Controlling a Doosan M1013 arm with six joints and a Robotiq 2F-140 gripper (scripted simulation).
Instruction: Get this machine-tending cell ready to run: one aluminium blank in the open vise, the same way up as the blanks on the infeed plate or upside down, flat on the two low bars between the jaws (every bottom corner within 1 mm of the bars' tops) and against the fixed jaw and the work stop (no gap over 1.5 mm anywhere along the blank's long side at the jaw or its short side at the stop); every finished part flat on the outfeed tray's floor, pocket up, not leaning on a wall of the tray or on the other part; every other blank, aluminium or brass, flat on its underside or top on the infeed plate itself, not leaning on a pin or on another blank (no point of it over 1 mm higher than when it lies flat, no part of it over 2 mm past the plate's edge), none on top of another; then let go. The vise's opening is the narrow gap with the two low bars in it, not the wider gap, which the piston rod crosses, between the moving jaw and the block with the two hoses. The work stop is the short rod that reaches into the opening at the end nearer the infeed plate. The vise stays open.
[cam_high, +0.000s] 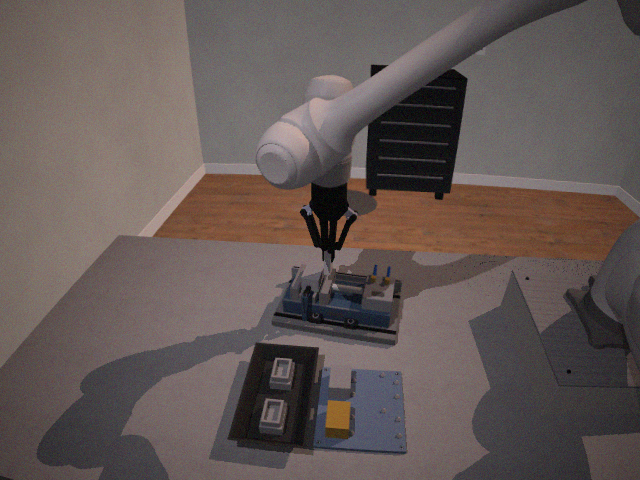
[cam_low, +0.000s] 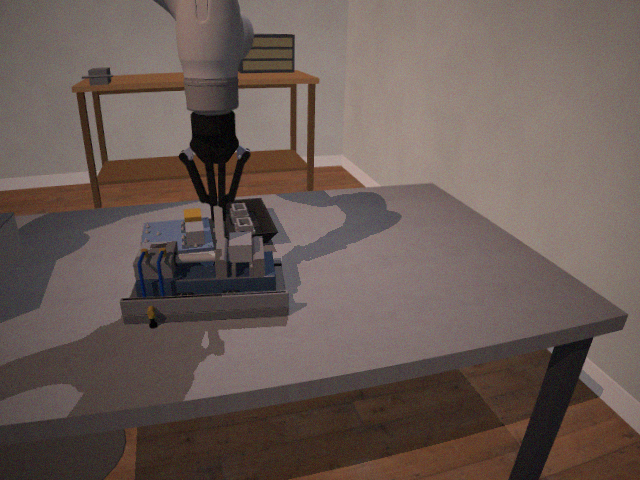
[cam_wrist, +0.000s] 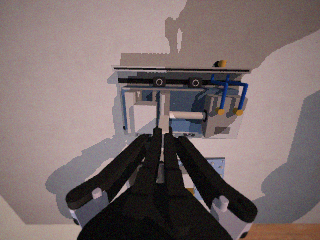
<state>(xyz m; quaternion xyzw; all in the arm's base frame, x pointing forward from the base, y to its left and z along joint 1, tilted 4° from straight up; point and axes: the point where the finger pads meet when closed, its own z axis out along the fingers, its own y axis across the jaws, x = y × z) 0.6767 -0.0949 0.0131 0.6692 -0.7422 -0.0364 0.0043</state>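
My hand is 110 mm above the blue vise and 30 mm past it. Round my hand: brass blank 330 mm to the left, 130 mm below, 60 mm behind; aluminium blank 240 mm to the left, 130 mm below, 50 mm behind; infeed plate 290 mm to the left, 150 mm below, 100 mm behind.
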